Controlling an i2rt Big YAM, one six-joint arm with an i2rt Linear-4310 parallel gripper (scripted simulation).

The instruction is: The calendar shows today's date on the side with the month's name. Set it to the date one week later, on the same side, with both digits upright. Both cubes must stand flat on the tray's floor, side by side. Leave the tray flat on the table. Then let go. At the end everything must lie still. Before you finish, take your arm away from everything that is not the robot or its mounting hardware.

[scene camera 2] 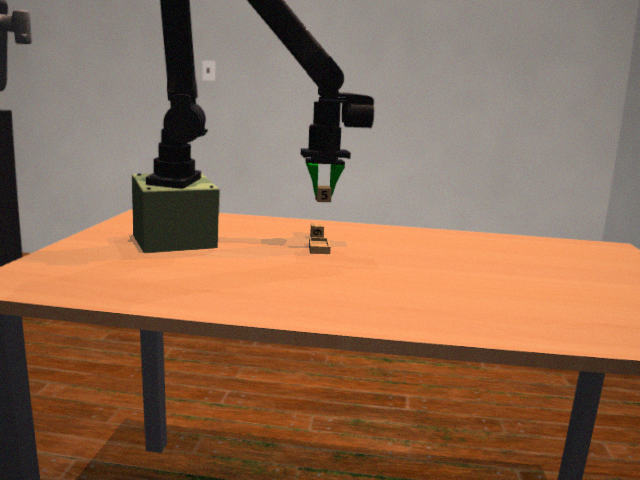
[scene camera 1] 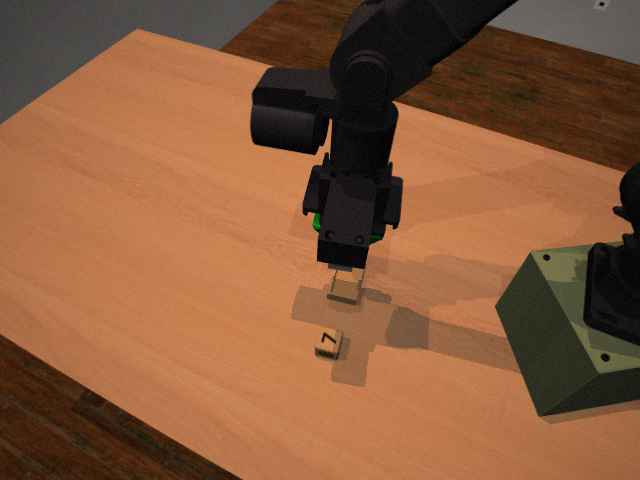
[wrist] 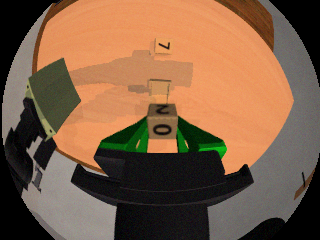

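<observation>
Wooden calendar tray, in sight. My gripper, in sight, scene camera 2 and the wrist view too.
</observation>
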